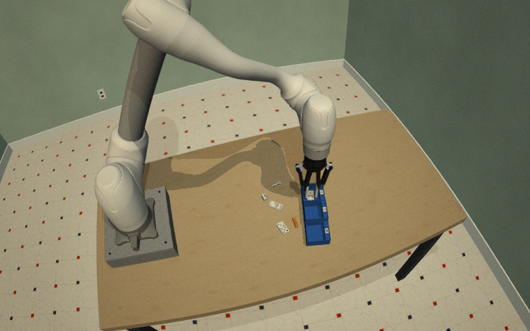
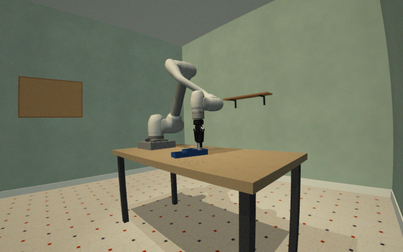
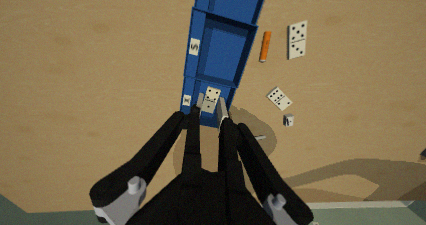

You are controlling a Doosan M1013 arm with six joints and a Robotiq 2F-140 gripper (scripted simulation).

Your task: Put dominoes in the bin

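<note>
Right now my hand is 40 mm above the white domino. The rest, counted from my hand: grey screw (100 mm behind, 100 mm to the left, 50 mm below); then blue bin (10 mm behind, 80 mm to the right, 30 mm below); then orange stick (90 mm behind, 90 mm to the right, 50 mm below).
</note>
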